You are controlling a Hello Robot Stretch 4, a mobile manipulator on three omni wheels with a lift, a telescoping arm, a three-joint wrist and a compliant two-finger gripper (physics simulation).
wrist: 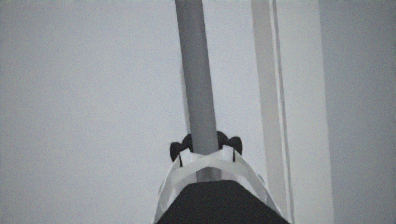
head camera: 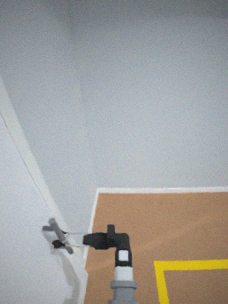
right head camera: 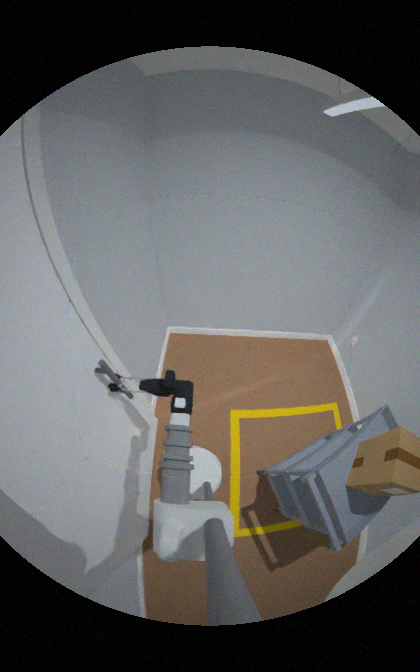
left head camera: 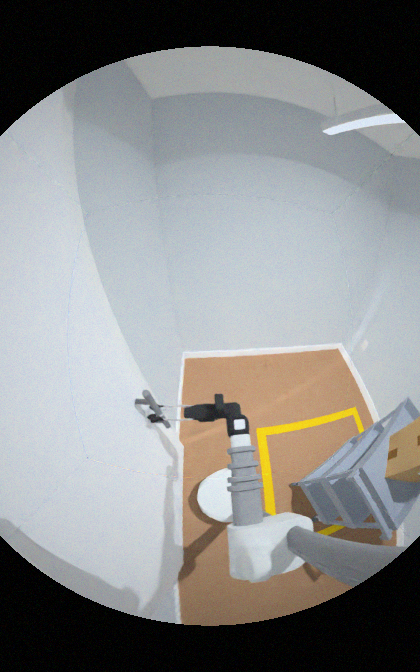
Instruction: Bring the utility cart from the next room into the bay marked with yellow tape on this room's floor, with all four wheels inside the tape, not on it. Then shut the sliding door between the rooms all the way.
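Frame: origin at the robot's base, x ahead, y left, z up, level; millimetres.
Where they show: gripper, fingertip midpoint: (wrist: pixel 205 145) (head camera: pixel 54 238).
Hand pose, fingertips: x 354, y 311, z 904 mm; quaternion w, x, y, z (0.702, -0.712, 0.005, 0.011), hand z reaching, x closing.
Observation:
After its pixels a point has its place.
The sliding door (head camera: pixel 22 215) @(x 319, y 327, z 1147 mm) (left head camera: pixel 40 350) (right head camera: pixel 37 350) (wrist: pixel 90 100) @(x 218, y 329, z 972 mm) is a white panel on the left. In the wrist view a narrow beige strip of jamb shows between its edge and the white trim; no floor beyond shows there. My gripper (head camera: pixel 62 238) (left head camera: pixel 157 410) (right head camera: pixel 117 381) (wrist: pixel 205 145) @(x 354, y 311, z 904 mm) is shut on the door's grey bar handle (head camera: pixel 53 223) @(x 347, y 259, z 1054 mm) (left head camera: pixel 148 398) (right head camera: pixel 105 367) (wrist: pixel 196 65) @(x 355, y 256, z 990 mm). The grey utility cart (left head camera: pixel 375 480) (right head camera: pixel 336 495) stands at the right over part of the yellow tape bay (head camera: pixel 190 265) @(x 501, y -638, z -26 mm) (left head camera: pixel 266 470) (right head camera: pixel 235 465). I cannot tell where its wheels stand against the tape.
A cardboard box (left head camera: pixel 405 452) (right head camera: pixel 385 462) rests on the cart. My white round base (left head camera: pixel 215 495) (right head camera: pixel 206 470) is between the door wall and the bay's left tape. Grey walls with white baseboards (head camera: pixel 160 190) @(x 1389, y -552, z 29 mm) (left head camera: pixel 260 352) (right head camera: pixel 250 333) bound the brown floor (head camera: pixel 135 220) @(x 974, y -156, z -27 mm) (left head camera: pixel 280 380) (right head camera: pixel 260 370).

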